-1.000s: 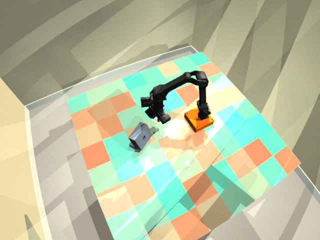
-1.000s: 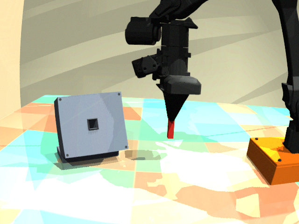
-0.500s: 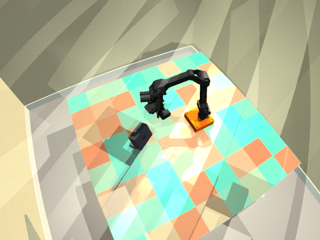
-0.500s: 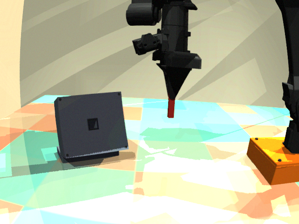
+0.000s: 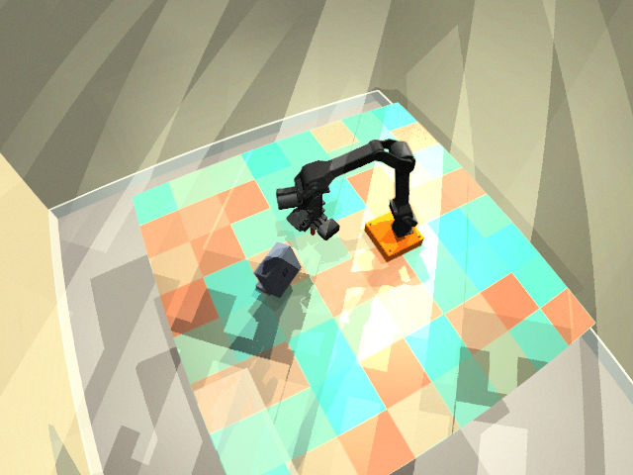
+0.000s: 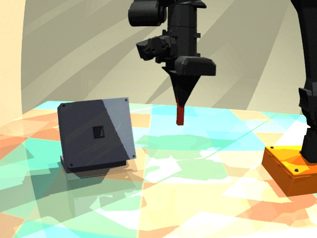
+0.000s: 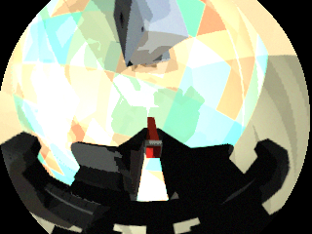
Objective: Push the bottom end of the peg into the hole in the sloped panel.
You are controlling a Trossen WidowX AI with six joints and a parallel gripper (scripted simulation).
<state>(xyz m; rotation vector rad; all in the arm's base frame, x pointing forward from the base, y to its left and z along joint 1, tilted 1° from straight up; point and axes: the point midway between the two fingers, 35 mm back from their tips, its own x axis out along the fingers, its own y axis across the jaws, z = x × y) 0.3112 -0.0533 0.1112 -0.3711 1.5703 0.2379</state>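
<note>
Now: gripper tip 140 mm short of the grey sloped panel, 90 mm to the right of it and 40 mm above it. The rest, counted from my gripper tip: red square peg: 20 mm above.
</note>
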